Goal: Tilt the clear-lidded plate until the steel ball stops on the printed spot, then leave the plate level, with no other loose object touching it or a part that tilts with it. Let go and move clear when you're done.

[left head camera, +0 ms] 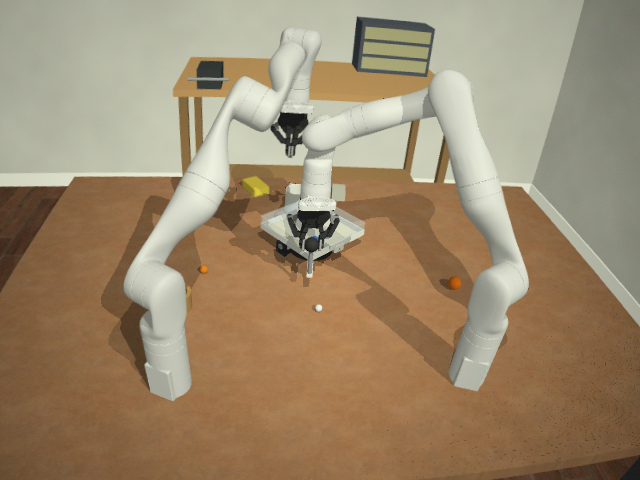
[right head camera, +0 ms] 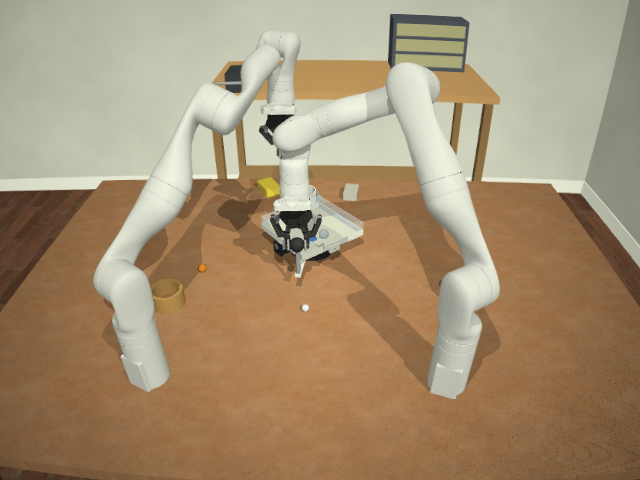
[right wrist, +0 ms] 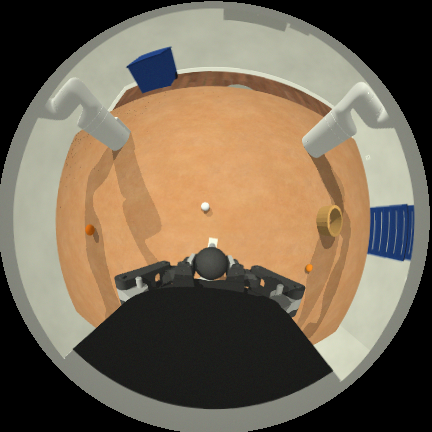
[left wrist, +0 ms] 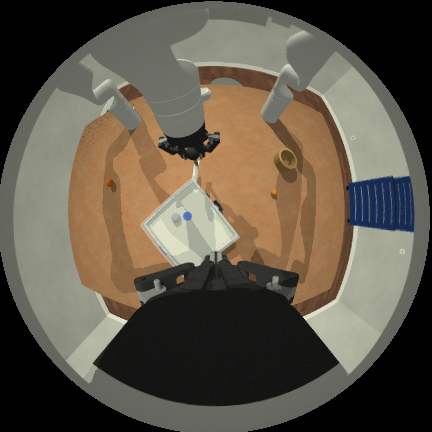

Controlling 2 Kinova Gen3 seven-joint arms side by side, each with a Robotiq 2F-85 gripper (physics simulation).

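The clear-lidded plate (left head camera: 354,236) (right head camera: 351,236) (left wrist: 168,203) sits corner-on at the table's middle; I cannot tell whether it is exactly level. The steel ball (right head camera: 323,234) (left wrist: 176,218) is inside, a little left of the blue printed spot (right head camera: 313,239) (left wrist: 187,216) in the left wrist view, apart from it. In the left head camera the ball is hidden. My right gripper (left head camera: 311,245) (right head camera: 296,245) (right wrist: 210,261) is shut on the black knob of the handle at the plate's near corner. My left gripper (left head camera: 290,152) (left wrist: 215,257) is shut and empty, high above the plate's far side.
A white ball (left head camera: 318,308) (right wrist: 205,206) lies in front of the plate. Orange balls (left head camera: 203,269) (left head camera: 454,283) lie at both sides. A wooden cup (right head camera: 168,297) (right wrist: 327,221) stands near the left arm's base. A yellow block (left head camera: 255,186) and a grey block (right head camera: 351,191) lie behind.
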